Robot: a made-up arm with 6 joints. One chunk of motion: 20 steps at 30 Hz.
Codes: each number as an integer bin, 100 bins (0 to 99) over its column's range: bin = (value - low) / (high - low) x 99, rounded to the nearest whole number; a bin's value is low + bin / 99 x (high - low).
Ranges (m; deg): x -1.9..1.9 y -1.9..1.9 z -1.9..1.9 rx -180..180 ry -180..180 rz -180..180
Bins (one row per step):
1: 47 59 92 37 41 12
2: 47 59 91 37 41 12
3: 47 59 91 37 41 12
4: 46 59 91 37 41 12
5: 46 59 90 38 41 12
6: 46 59 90 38 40 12
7: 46 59 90 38 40 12
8: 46 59 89 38 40 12
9: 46 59 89 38 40 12
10: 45 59 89 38 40 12
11: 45 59 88 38 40 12
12: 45 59 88 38 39 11
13: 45 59 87 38 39 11
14: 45 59 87 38 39 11
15: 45 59 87 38 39 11
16: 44 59 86 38 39 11
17: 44 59 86 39 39 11
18: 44 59 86 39 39 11
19: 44 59 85 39 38 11
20: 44 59 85 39 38 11
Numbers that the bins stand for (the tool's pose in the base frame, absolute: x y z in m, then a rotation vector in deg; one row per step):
1: -0.0960 0.3646 1.6313 -45.45 -30.91 -136.36
2: -0.0960 0.3646 1.5929 -45.45 -30.91 -136.36
3: -0.0960 0.3646 1.5929 -45.45 -30.91 -136.36
4: -0.1343 0.3646 1.5929 -45.45 -30.91 -136.36
5: -0.1343 0.3646 1.5545 -41.82 -30.91 -136.36
6: -0.1343 0.3646 1.5545 -41.82 -34.55 -136.36
7: -0.1343 0.3646 1.5545 -41.82 -34.55 -136.36
8: -0.1343 0.3646 1.5162 -41.82 -34.55 -136.36
9: -0.1343 0.3646 1.5162 -41.82 -34.55 -136.36
10: -0.1727 0.3646 1.5162 -41.82 -34.55 -136.36
11: -0.1727 0.3646 1.4778 -41.82 -34.55 -136.36
12: -0.1727 0.3646 1.4778 -41.82 -38.18 -140.00
13: -0.1727 0.3646 1.4394 -41.82 -38.18 -140.00
14: -0.1727 0.3646 1.4394 -41.82 -38.18 -140.00
15: -0.1727 0.3646 1.4394 -41.82 -38.18 -140.00
16: -0.2111 0.3646 1.4010 -41.82 -38.18 -140.00
17: -0.2111 0.3646 1.4010 -38.18 -38.18 -140.00
18: -0.2111 0.3646 1.4010 -38.18 -38.18 -140.00
19: -0.2111 0.3646 1.3626 -38.18 -41.82 -140.00
20: -0.2111 0.3646 1.3626 -38.18 -41.82 -140.00

